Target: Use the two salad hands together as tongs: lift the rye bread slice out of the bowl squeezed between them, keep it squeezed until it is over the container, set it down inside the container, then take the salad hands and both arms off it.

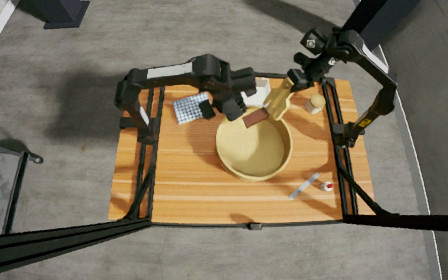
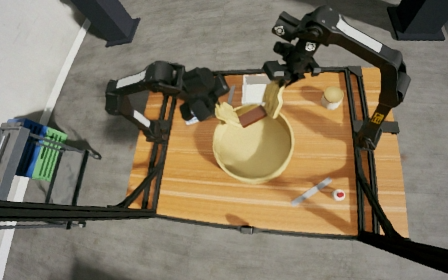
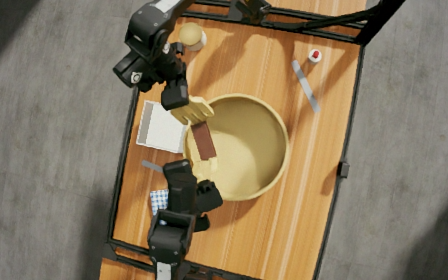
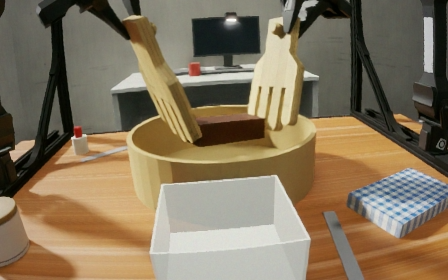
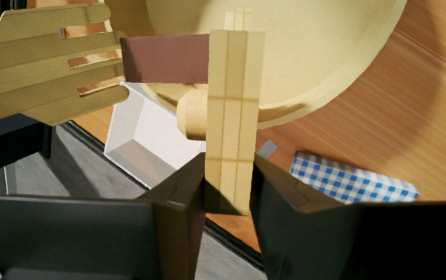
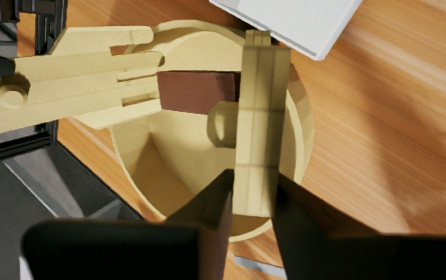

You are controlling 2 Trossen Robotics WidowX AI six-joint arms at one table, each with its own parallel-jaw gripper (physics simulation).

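Where they show: left gripper, between the fingertips: (image 2: pixel 217 105) (image 4: pixel 291 35) (image 5: pixel 227 161) (image 6: pixel 13 65); right gripper, between the fingertips: (image 1: pixel 291 92) (image 2: pixel 281 87) (image 4: pixel 135 35) (image 6: pixel 250 178); left arm's base, origin of its link: (image 1: pixel 149 137) (image 2: pixel 160 138) (image 3: pixel 202 277) (image 4: pixel 433 149) (image 6: pixel 46 1); right arm's base, origin of its link: (image 1: pixel 341 142) (image 2: pixel 363 143) (image 3: pixel 257 14) (image 4: pixel 1 183).
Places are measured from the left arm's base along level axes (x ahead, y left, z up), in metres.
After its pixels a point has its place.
Observation:
The dark brown rye bread slice (image 1: pixel 256 117) @(z 0.112, x 0.461, y 0.062 m) (image 2: pixel 252 116) @(z 0.112, x 0.461, y 0.062 m) (image 3: pixel 204 141) @(z 0.112, x 0.458, y 0.063 m) (image 4: pixel 230 130) @(z 0.101, x 0.454, y 0.091 m) (image 5: pixel 165 59) @(z 0.113, x 0.462, y 0.069 m) (image 6: pixel 195 91) @(z 0.113, x 0.461, y 0.072 m) is held level between the tines of two wooden salad hands, at about rim height over the container side of the round bowl (image 2: pixel 254 180) @(z 0.073, x 0.479, y -0.183 m) (image 3: pixel 285 145) @(z 0.017, x 0.496, y -0.174 m) (image 4: pixel 150 175) @(z 0.044, x 0.572, y 0.094 m). My left gripper (image 5: pixel 227 161) @(z 0.230, x 0.352, y 0.050 m) is shut on the left salad hand (image 2: pixel 227 114) @(z 0.191, x 0.380, y 0.033 m) (image 4: pixel 277 75) @(z 0.170, x 0.378, y 0.055 m) (image 6: pixel 100 85) @(z 0.169, x 0.384, y 0.042 m). My right gripper (image 6: pixel 250 178) @(z 0.242, x 0.571, y 0.110 m) is shut on the right salad hand (image 1: pixel 281 102) @(z 0.189, x 0.546, y 0.095 m) (image 4: pixel 165 80) @(z 0.187, x 0.531, y 0.161 m) (image 5: pixel 60 60) @(z 0.168, x 0.534, y 0.102 m). The white open container (image 2: pixel 255 92) @(z -0.017, x 0.453, y 0.251 m) (image 3: pixel 162 127) @(z -0.016, x 0.473, y 0.248 m) (image 4: pixel 220 205) @(z 0.022, x 0.477, y 0.156 m) stands right beside the bowl.
A blue checked cloth block (image 1: pixel 190 108) @(z 0.004, x 0.175, y 0.149 m) (image 4: pixel 400 200) @(z 0.004, x 0.214, y 0.180 m) and a grey strip (image 4: pixel 342 245) @(z -0.018, x 0.330, y 0.228 m) lie near the container. A lidded jar (image 2: pixel 332 97) @(z 0.049, x 0.789, y 0.182 m) (image 3: pixel 192 36) @(z 0.049, x 0.787, y 0.189 m) stands on the other side. Another grey strip (image 2: pixel 311 191) @(z -0.017, x 0.702, y -0.203 m) and a red-topped bottle (image 2: pixel 338 195) @(z 0.041, x 0.789, y -0.218 m) are beyond the bowl.

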